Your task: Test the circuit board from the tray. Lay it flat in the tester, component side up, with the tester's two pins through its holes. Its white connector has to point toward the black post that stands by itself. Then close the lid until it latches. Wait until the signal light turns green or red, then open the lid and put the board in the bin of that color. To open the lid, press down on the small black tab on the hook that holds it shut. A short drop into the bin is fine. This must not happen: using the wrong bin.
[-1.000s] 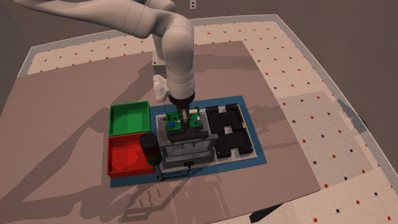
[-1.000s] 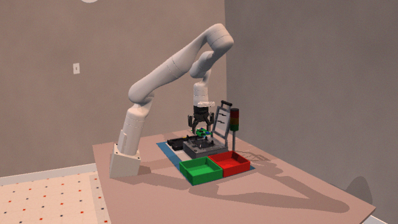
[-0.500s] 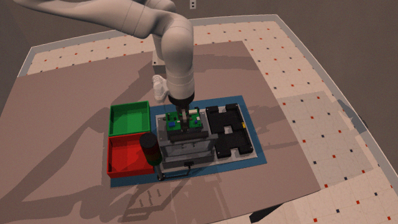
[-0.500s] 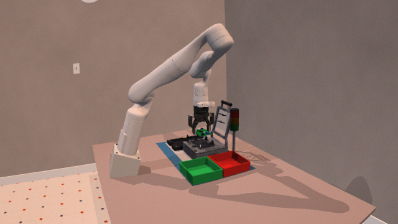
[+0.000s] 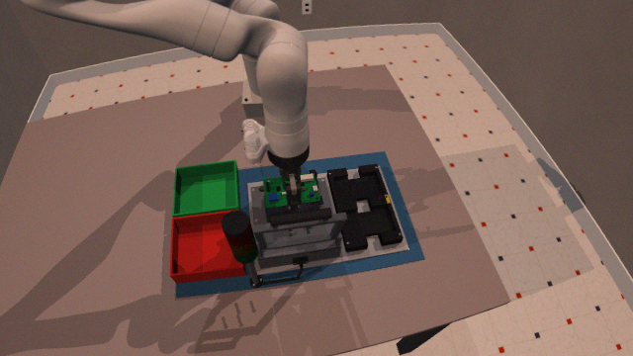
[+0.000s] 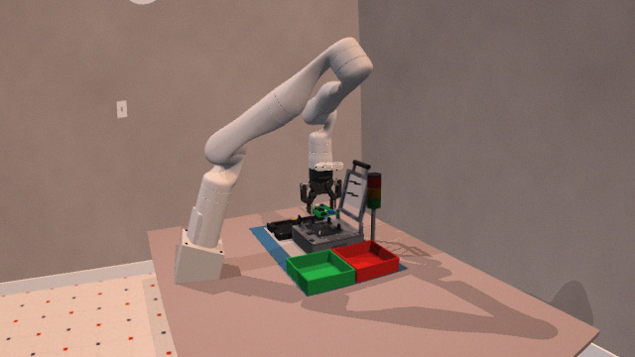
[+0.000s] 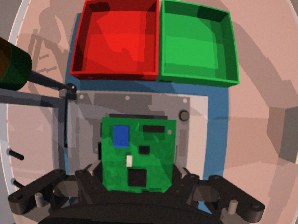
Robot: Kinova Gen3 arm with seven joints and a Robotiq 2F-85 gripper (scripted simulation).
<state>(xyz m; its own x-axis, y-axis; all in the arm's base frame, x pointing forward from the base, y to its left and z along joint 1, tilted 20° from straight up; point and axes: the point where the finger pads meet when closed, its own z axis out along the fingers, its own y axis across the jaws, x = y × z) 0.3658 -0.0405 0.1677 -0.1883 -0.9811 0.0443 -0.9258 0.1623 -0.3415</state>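
Right now the tester lid is 120 mm ahead of my hand, 30 mm to the right of it and 50 mm above it. Round my hand: green bin (140 mm behind, 180 mm to the right, 120 mm below); red bin (10 mm ahead, 210 mm to the right, 120 mm below); green circuit board (right at my hand).
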